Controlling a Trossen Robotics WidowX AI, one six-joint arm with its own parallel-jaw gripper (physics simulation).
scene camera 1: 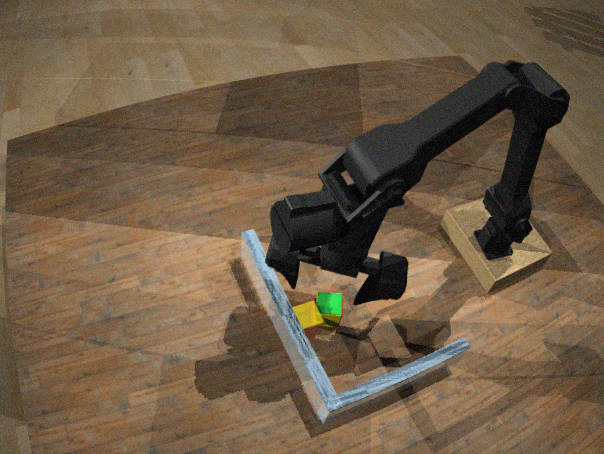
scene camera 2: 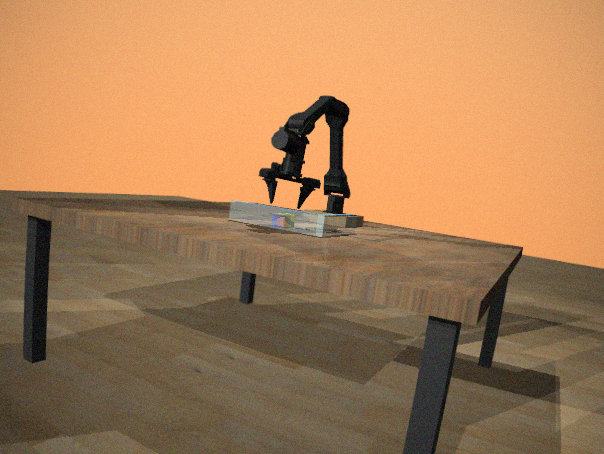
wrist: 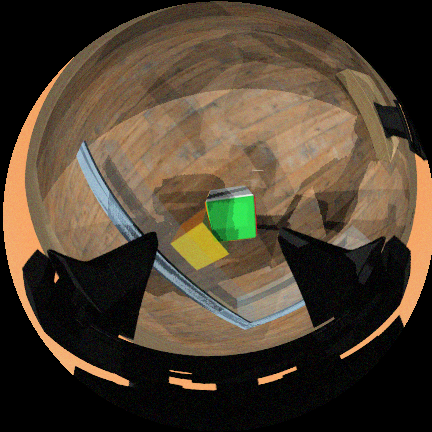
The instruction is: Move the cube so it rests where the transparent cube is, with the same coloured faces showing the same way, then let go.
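Pixels of known places: gripper, fingertip midpoint: (scene camera 1: 324, 294) (scene camera 2: 284, 206) (wrist: 218, 236); arm's base at its link origin: (scene camera 1: 493, 243) (scene camera 2: 334, 213).
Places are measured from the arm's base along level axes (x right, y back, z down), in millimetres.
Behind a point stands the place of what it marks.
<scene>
A green-topped cube (scene camera 1: 329, 303) {y -335, x -49, z 1 mm} (wrist: 232, 217) {y -334, x -46, z 2 mm} rests beside a yellow-topped cube (scene camera 1: 306, 316) {y -375, x -64, z 2 mm} (wrist: 200, 246) {y -371, x -60, z 2 mm}, turned at an angle to it and close against or overlapping it. The yellow-topped one looks like the transparent cube, though both look strongly coloured and this is hard to tell. In the wrist view the green-topped cube shows a white side, and the yellow-topped one an orange side. My gripper (scene camera 1: 325, 295) {y -345, x -46, z -21 mm} (scene camera 2: 285, 205) {y -345, x -46, z -21 mm} (wrist: 218, 236) {y -345, x -46, z -21 mm} is open and empty, above the two cubes, with its fingertips wide apart and clear of them.
A low see-through wall with a blue-grey top edge (scene camera 1: 286, 309) {y -405, x -58, z -19 mm} (wrist: 187, 287) {y -400, x -88, z -18 mm} runs close beside the yellow-topped cube. It meets a second wall (scene camera 1: 405, 372) {y -268, x -196, z -19 mm} at a corner. The arm's wooden base block (scene camera 1: 467, 250) {y -49, x 8, z 19 mm} (wrist: 367, 110) {y -51, x 16, z 18 mm} stands on the wooden table (scene camera 1: 125, 280) {y -644, x 71, z 41 mm} (scene camera 2: 375, 260) {y -572, x -496, z 42 mm}.
</scene>
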